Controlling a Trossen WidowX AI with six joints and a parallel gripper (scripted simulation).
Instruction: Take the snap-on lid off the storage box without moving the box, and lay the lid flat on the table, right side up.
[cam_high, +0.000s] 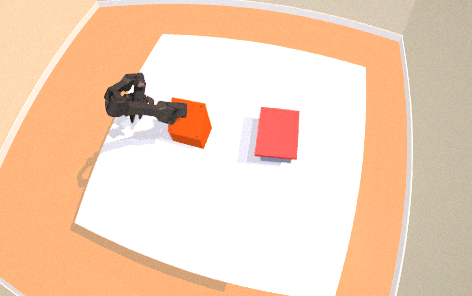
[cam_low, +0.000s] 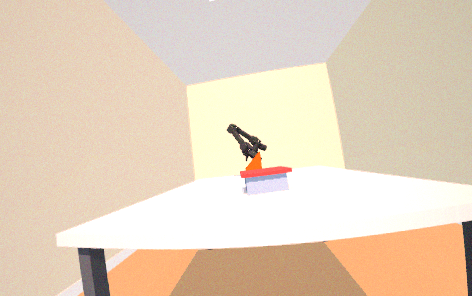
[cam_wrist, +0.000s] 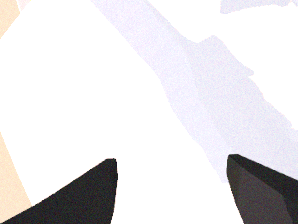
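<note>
Now: the red lid 650 mm ahead of my gripper tip, 80 mm to the left of it and 30 mm below it. The rest, counted from my gripper tip: storage box 650 mm ahead, 80 mm to the left, 80 mm below.
</note>
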